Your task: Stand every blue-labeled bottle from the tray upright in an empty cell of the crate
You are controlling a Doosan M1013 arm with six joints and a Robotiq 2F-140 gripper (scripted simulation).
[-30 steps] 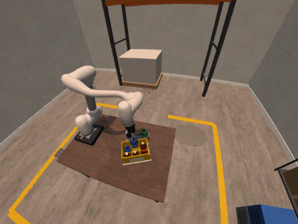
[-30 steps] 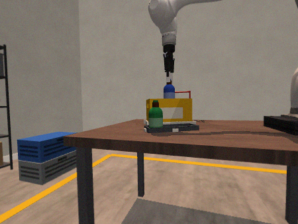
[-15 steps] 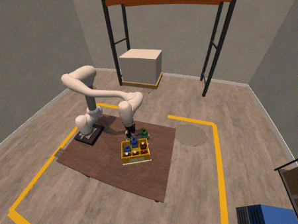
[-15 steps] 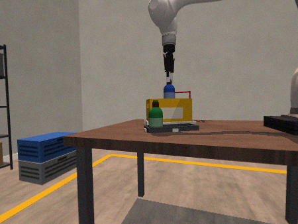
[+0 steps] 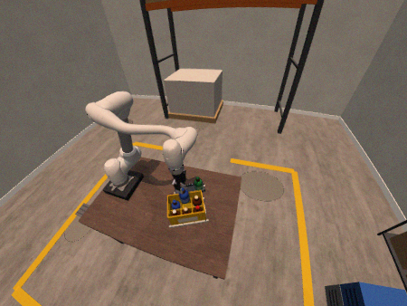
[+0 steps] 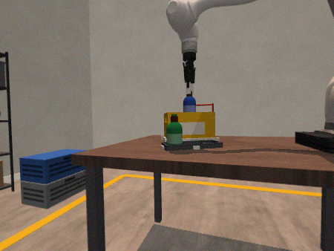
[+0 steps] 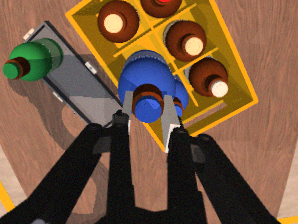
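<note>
My gripper is now 20 mm short of the yellow crate, 40 mm to the left of it and 230 mm above it. Round my hand: green-labeled bottle: 20 mm ahead, 220 mm to the left, 230 mm below; tray: 50 mm behind, 170 mm to the left, 300 mm below.
</note>
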